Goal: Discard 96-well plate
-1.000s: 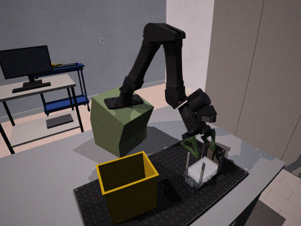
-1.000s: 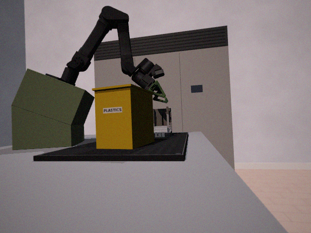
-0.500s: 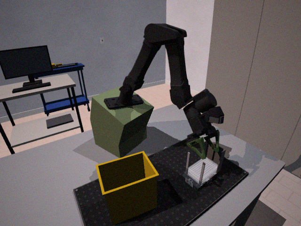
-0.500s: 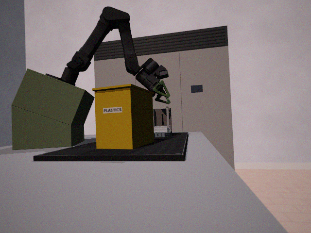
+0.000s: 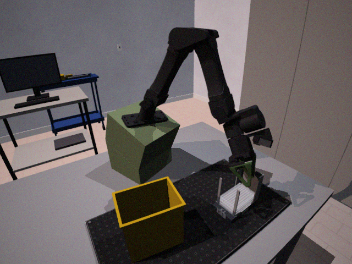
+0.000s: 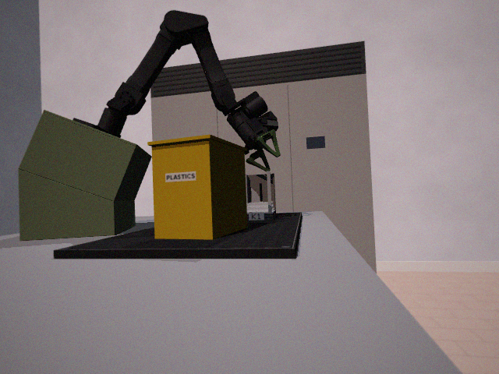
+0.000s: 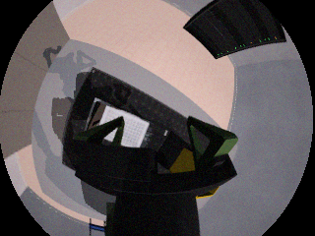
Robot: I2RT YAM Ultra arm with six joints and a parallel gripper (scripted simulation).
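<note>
Now: the 96-well plate 5 cm behind my hand, 3 cm to the left of it and 13 cm below it. The rest, counted from my hand: yellow plastics bin 11 cm behind, 31 cm to the right, 8 cm below.
</note>
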